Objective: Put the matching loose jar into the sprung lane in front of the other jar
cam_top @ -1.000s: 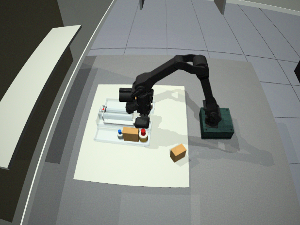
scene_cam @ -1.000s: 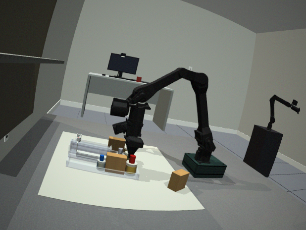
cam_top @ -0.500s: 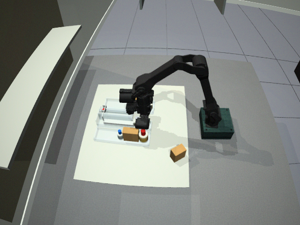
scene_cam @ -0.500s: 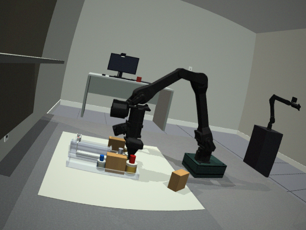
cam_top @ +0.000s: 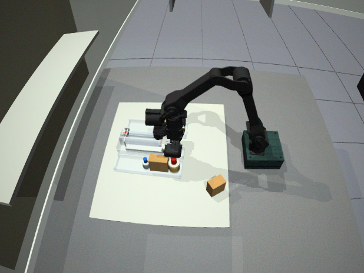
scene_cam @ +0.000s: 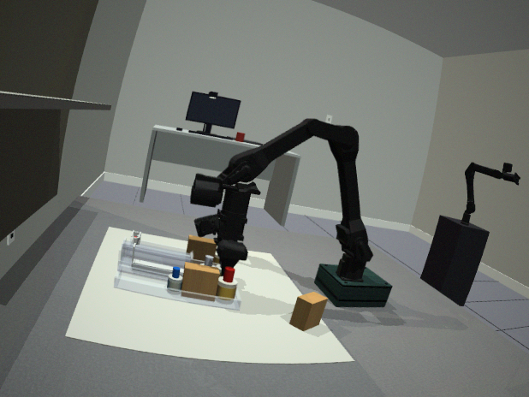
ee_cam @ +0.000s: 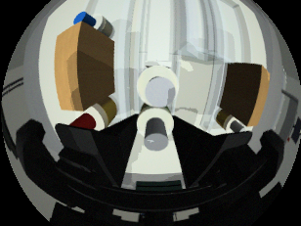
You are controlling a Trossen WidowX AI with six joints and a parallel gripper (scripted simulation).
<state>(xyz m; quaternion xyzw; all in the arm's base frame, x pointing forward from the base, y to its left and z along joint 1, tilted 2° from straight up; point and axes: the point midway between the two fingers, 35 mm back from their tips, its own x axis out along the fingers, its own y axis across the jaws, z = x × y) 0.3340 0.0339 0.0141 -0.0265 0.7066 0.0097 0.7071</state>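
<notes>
My gripper tip is 13 cm to the left of the small jar. Round my gripper tip: red mark (22 cm ahead, 3 cm above, 2 cm to the right).
</notes>
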